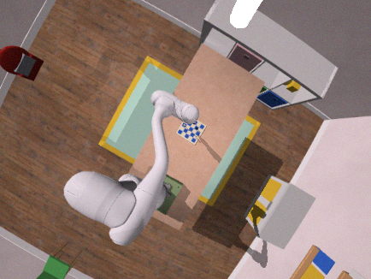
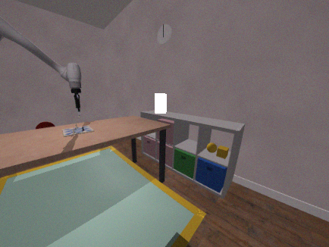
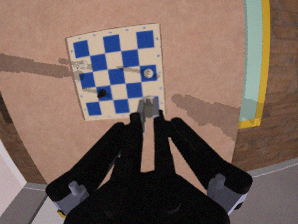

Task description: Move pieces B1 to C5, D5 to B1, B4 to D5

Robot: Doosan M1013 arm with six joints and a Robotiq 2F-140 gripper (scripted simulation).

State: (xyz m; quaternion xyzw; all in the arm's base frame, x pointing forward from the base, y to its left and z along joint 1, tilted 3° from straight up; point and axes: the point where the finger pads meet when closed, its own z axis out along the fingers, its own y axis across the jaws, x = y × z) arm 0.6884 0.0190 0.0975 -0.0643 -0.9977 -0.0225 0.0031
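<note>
Right now the chessboard is 160 mm below my hand, 70 mm to the right of it and 50 mm behind it. Also, from my hand: dark chess piece (140 mm below, 120 mm to the right, 20 mm behind).
</note>
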